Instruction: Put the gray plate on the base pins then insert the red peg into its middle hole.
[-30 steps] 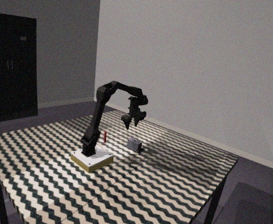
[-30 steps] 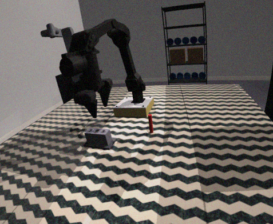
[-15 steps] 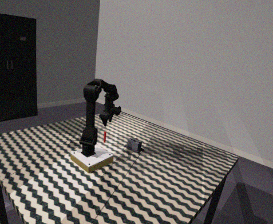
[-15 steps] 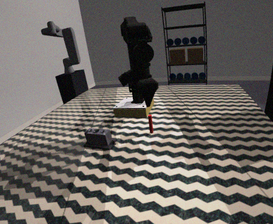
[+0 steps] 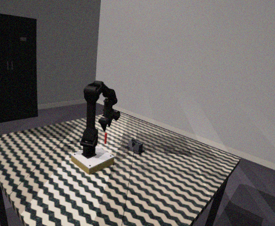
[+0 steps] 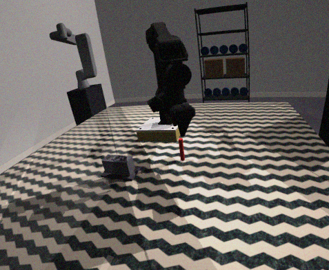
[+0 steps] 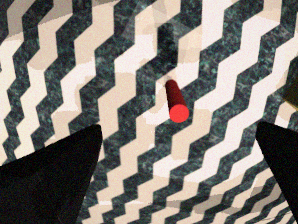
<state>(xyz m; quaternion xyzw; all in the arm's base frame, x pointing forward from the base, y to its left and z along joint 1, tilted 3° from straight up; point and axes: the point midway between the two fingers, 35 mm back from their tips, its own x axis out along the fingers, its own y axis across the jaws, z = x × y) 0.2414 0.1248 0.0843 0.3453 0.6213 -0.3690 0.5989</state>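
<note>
Right now my gripper tip is 7 cm above the red peg. From my gripper tip the other things lie so: base: 19 cm to the right, 10 cm below, 10 cm ahead; gray plate: 19 cm to the right, 10 cm ahead, 6 cm below.
</note>
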